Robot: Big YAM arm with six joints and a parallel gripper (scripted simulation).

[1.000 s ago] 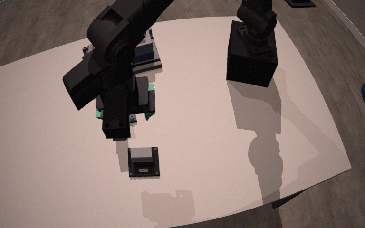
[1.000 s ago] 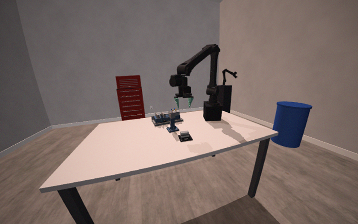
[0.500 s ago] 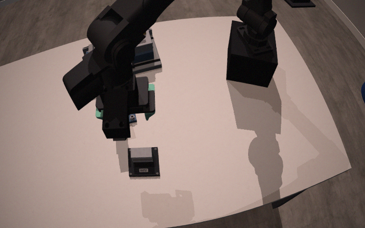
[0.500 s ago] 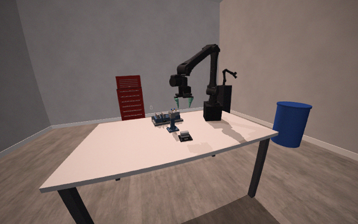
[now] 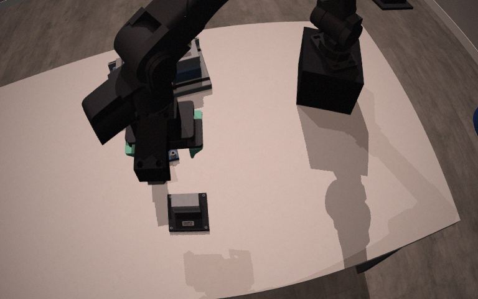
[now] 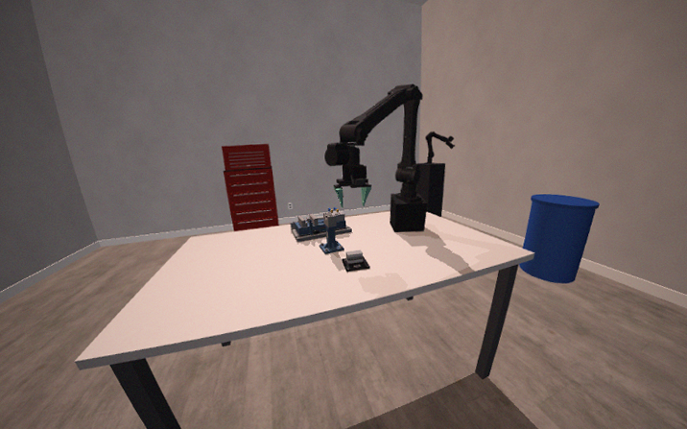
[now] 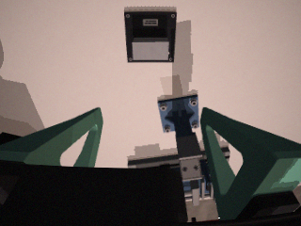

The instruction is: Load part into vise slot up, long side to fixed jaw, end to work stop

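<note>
The part lies 210 mm below my hand. From my hand the other things lie so: black infeed plate (10 mm to the left, 230 mm below); then moving jaw (20 mm ahead, 410 mm to the right, 160 mm below); then dark short rod (60 mm ahead, 370 mm to the right, 150 mm below).
</note>
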